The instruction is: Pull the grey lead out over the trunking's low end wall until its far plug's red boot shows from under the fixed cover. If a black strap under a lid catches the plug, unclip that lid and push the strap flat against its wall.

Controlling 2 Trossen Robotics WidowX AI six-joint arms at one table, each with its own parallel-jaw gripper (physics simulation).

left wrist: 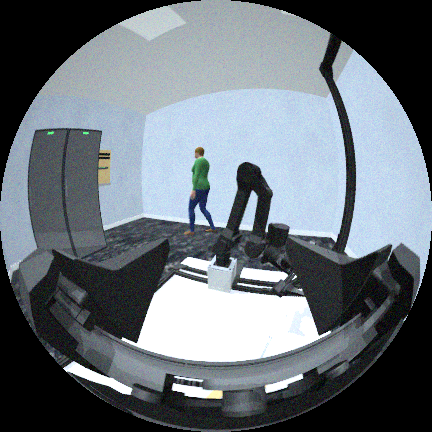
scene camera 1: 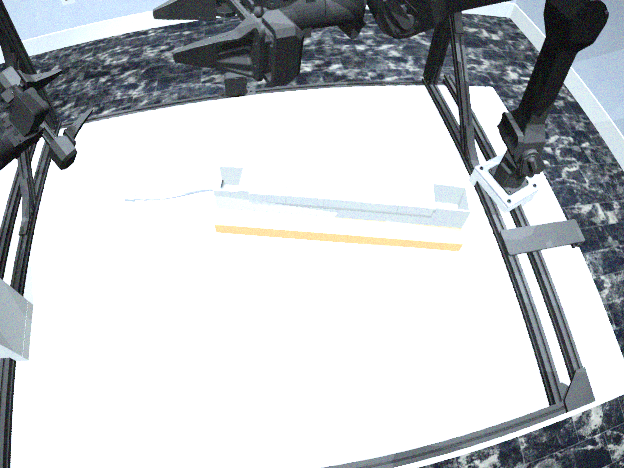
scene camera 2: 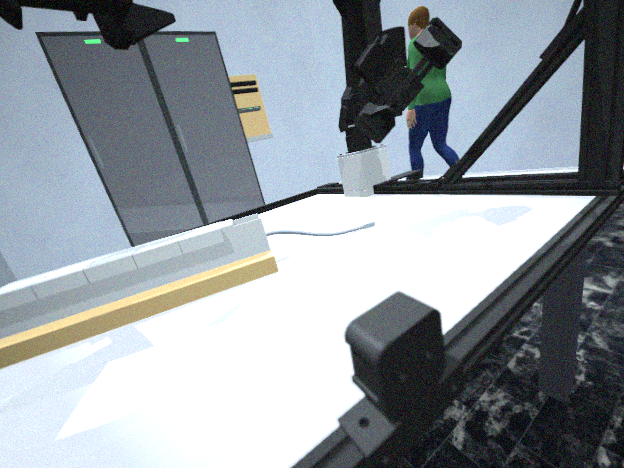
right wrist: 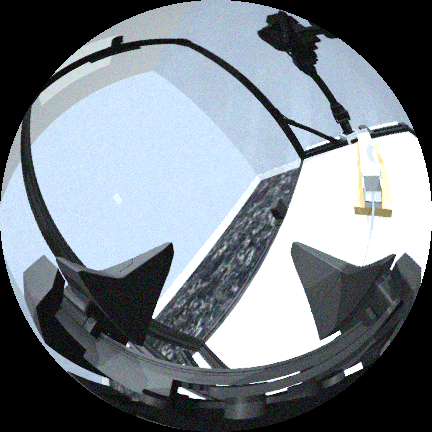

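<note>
The pale trunking lies lengthwise on the table. The thin grey lead comes out at its left end in scene camera 1 and lies slightly curved on the table. No red boot or black strap can be made out, and the lids and cover are washed out by glare. My left gripper is open and empty, raised toward the top of scene camera 1, apart from the lead. My right gripper is open and empty at the upper left of scene camera 1, apart from the lead.
A yellow-orange strip runs along the trunking. Dark frame rails border the table. The left arm's white base stands near the trunking's right end. A person is near the far wall.
</note>
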